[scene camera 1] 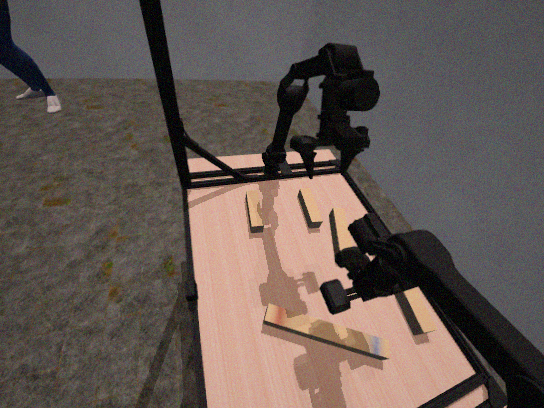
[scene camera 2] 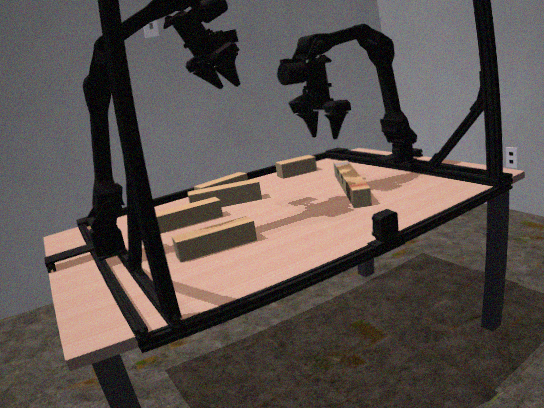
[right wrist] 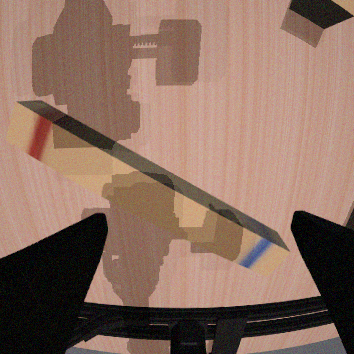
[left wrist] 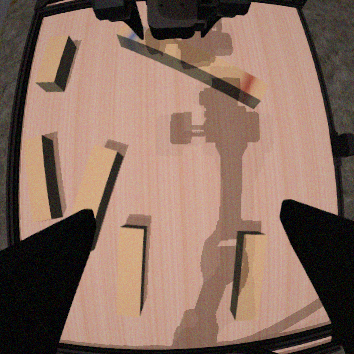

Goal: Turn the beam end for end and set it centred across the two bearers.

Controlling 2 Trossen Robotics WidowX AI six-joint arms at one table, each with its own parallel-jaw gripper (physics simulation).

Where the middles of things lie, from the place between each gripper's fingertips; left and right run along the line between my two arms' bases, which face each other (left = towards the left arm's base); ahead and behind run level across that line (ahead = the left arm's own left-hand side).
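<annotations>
Counted from my right hand, the beam (scene camera 1: 342,337) is 12 cm below, 4 cm to the right and 4 cm behind. My left hand, for its part, is 300 mm above the beam, 300 mm to the left of it and 40 mm past it.
</annotations>
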